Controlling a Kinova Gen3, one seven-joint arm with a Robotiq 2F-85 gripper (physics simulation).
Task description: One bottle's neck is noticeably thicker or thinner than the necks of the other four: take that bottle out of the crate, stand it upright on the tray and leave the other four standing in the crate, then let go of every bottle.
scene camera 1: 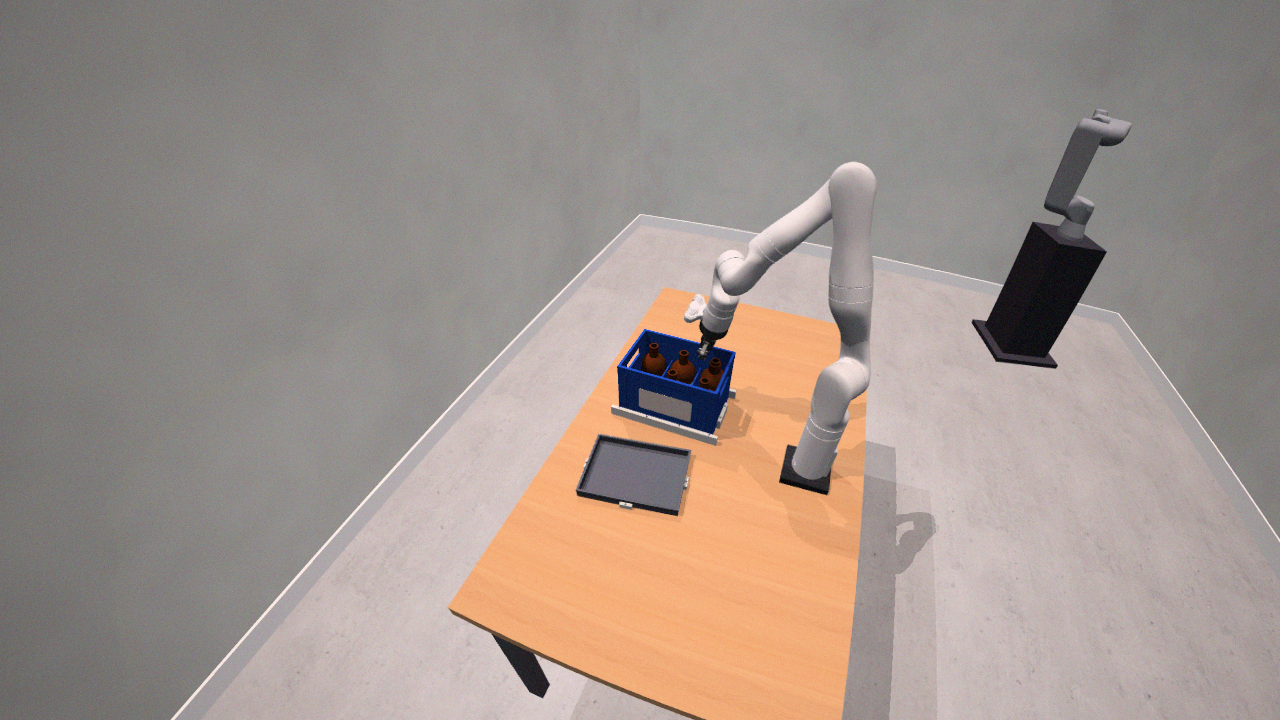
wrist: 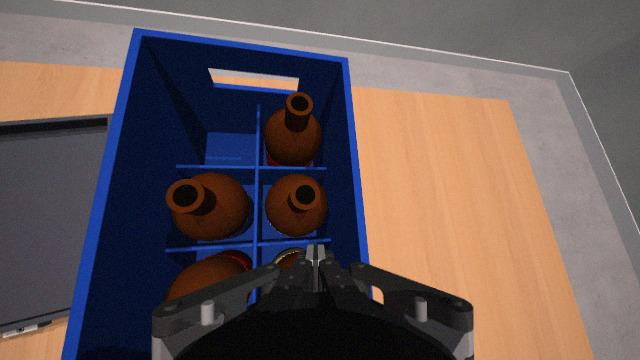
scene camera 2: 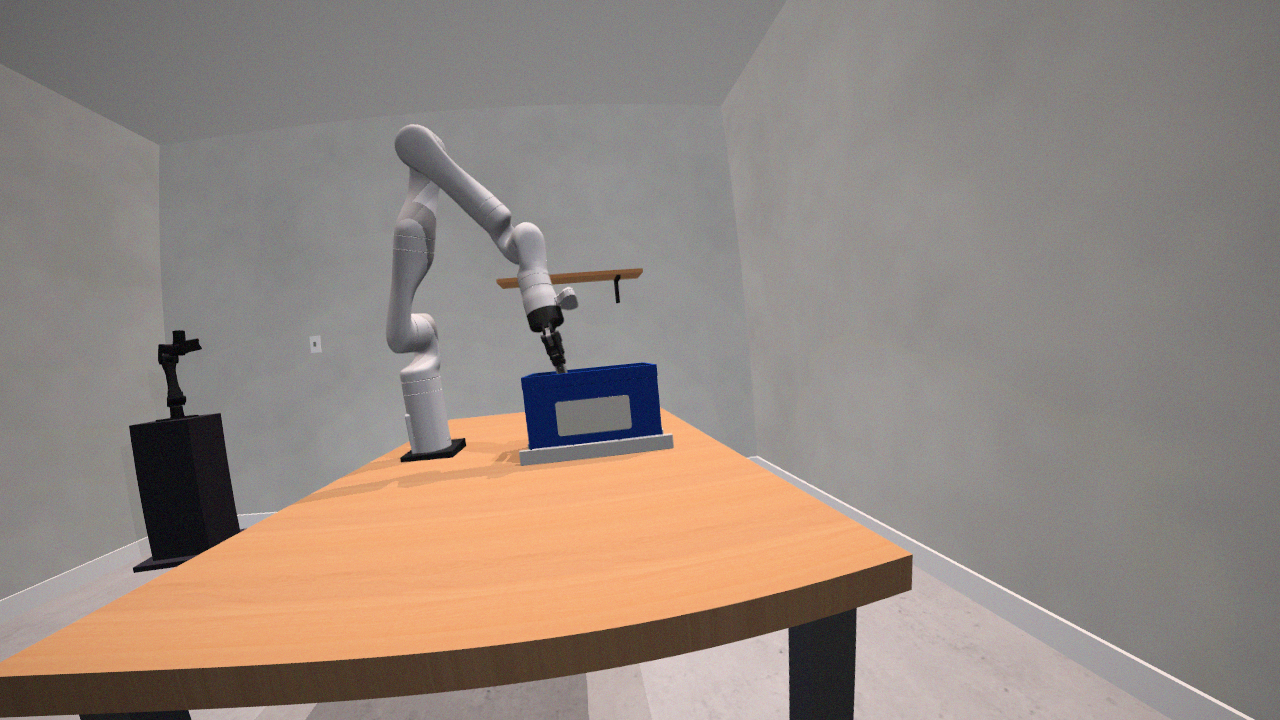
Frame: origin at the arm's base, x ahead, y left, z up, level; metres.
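Seen in the pictures: gripper, fingertip midpoint: (scene camera 1: 702,357) (wrist: 315,256); arm's base, origin of the base link: (scene camera 1: 808,465) (scene camera 2: 432,447).
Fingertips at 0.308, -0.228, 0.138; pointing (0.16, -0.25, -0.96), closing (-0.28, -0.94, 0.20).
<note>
Offsets run from my fingertips to a thing's top centre, as dx, dy, dz. "spot": to the spot under its first point. Level surfaces: height alone.
The blue crate @[+0.064, +0.040, +0.020] (scene camera 1: 629,394) (scene camera 2: 540,416) (wrist: 240,47) holds five brown bottles. In the wrist view, one bottle @[+0.138, -0.023, +0.008] (wrist: 293,134) is in the far right compartment, two bottles @[+0.074, +0.084, +0.008] (wrist: 225,210) @[+0.051, -0.004, +0.008] (wrist: 287,217) are in the middle row, and two more @[-0.013, +0.102, +0.008] (wrist: 200,280) @[-0.038, +0.015, +0.008] (wrist: 289,260) are in the near row, partly hidden by the gripper. The far left compartment is empty. Differing view angles make neck thickness hard to compare. My gripper (scene camera 1: 703,352) (scene camera 2: 561,368) (wrist: 315,256) is shut with nothing between its fingers, at the crate's top over the near right compartment. The tray @[spot: +0.134, +0.311, -0.150] (scene camera 1: 635,474) (wrist: 40,200) is empty.
Light strips (scene camera 1: 662,425) (scene camera 2: 595,449) border the crate's base. The tray lies beside the crate on the wooden table @[dz -0.155] (scene camera 1: 716,582) (scene camera 2: 501,546). The arm's base (scene camera 1: 805,470) (scene camera 2: 432,452) stands near one table edge. A wall shelf (scene camera 2: 597,275) shows behind the arm.
</note>
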